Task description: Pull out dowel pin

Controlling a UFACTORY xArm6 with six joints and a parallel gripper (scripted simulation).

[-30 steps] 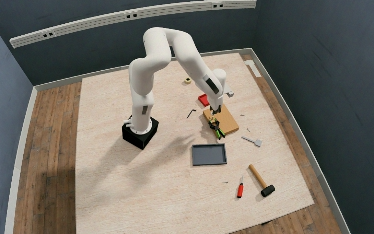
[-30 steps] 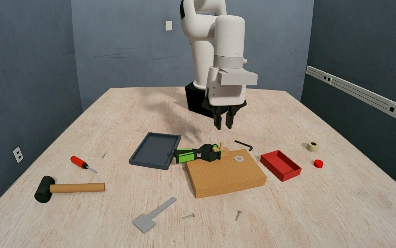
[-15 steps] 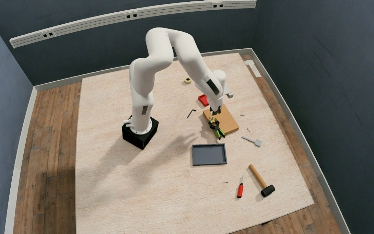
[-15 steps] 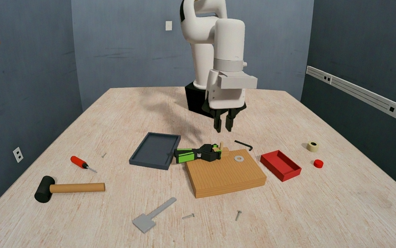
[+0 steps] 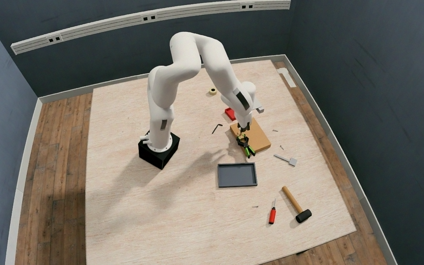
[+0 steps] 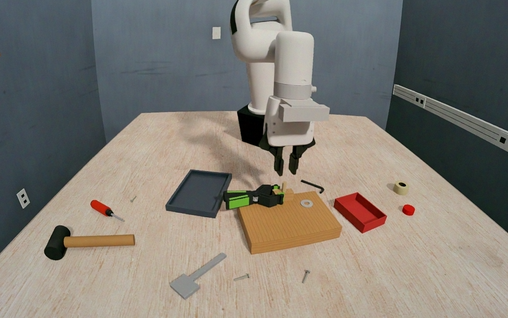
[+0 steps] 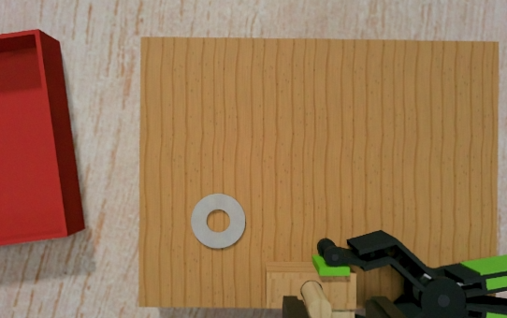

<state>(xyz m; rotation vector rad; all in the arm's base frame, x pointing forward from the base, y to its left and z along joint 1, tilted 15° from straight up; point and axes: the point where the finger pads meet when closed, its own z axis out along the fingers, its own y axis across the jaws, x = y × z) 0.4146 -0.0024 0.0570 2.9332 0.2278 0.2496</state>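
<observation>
The dowel pin is 7 cm below my hand. Round my hand: small wooden block (8 cm below); then hex key (9 cm behind, 12 cm to the left, 12 cm below); then washer (2 cm ahead, 5 cm to the left, 9 cm below).
</observation>
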